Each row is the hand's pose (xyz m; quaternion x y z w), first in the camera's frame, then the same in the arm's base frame.
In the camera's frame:
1: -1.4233 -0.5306 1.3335 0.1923 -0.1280 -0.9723 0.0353
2: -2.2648 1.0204 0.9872 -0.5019 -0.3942 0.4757 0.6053
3: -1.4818 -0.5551 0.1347 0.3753 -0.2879 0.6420 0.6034
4: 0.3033 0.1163 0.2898 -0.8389 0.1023 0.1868 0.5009
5: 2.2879 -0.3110 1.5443 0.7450 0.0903 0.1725 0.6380
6: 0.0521 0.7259 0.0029 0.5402 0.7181 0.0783 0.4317
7: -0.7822 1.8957 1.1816 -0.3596 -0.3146 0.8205 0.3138
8: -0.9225 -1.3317 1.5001 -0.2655 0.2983 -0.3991 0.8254
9: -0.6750 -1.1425 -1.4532 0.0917 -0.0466 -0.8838 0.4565
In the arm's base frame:
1: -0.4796 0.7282 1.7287 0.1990 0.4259 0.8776 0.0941
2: -0.9753 2.2312 0.8749 -0.5419 0.1151 0.5558 0.6199
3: -1.3801 0.3261 1.0442 0.2987 0.0533 0.3753 0.8758
4: 0.0626 -0.1913 -0.1015 -0.7861 0.5036 0.2982 0.1986
5: 2.2008 -1.2396 0.0528 0.5384 0.1710 -0.2732 0.7786
6: -0.1867 0.2996 -0.5640 0.5337 0.6654 -0.4212 0.3083
7: 0.3343 2.0549 -0.2458 -0.2000 0.1538 0.8506 0.4613
8: -0.1880 -0.0916 2.1326 -0.5351 0.4801 -0.5331 0.4461
9: -2.0935 -1.1335 0.1071 -0.3602 -0.1653 -0.8876 0.2346

